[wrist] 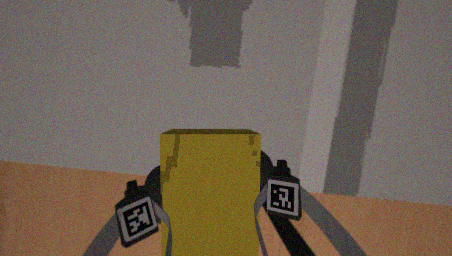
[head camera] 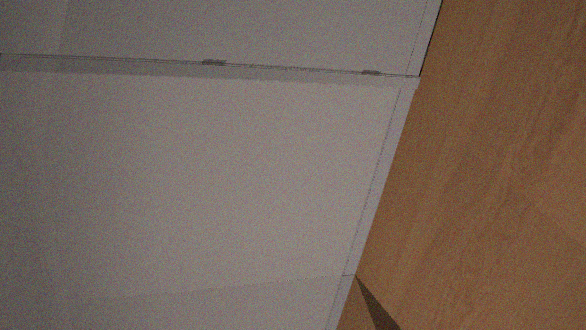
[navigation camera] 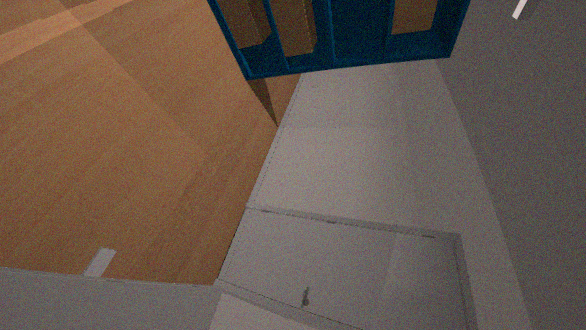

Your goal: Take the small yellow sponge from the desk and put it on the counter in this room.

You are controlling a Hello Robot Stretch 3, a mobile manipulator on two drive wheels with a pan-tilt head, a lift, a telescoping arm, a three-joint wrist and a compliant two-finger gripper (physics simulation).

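Places are measured from the robot's base along level axes (x right, y down, z ahead), in metres.
Pixels of known places: gripper, between the fingertips: (wrist: 209,175).
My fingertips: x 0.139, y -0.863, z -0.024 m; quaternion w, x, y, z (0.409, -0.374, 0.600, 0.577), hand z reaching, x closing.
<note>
Behind a point stands the place of what it marks.
The yellow sponge (wrist: 210,220) @[z -0.015, x 0.124, y -0.902 m] stands out as a yellow block in the lower middle of the wrist view. My gripper (wrist: 209,175) @[z -0.024, x 0.139, y -0.863 m] is shut on it, with one dark fingertip against each side. Behind the sponge is a pale grey surface (wrist: 90,100) @[z 0.086, x 0.278, y -0.720 m] with the gripper's shadow on it; I cannot tell whether this is the counter or the desk. Orange wood shows beneath the gripper in the wrist view. The gripper and the sponge do not show in the head or navigation view.
Pale grey panels (head camera: 225,175) @[z 2.136, x 0.133, y -0.918 m] (navigation camera: 350,165) @[z 2.223, x 0.017, y -1.158 m] with a dark seam border the wooden floor (head camera: 490,175) @[z 1.367, x 0.059, y 0.000 m] (navigation camera: 115,150) @[z 0.541, x -0.047, y 0.000 m]. A blue shelf unit (navigation camera: 350,64) @[z 1.685, x -0.913, y -1.139 m] stands at the top of the navigation view. A grey surface (navigation camera: 100,305) @[z 0.208, x 0.313, y -0.720 m] runs along its lower left, with a small pale block (navigation camera: 101,262) at its edge.
</note>
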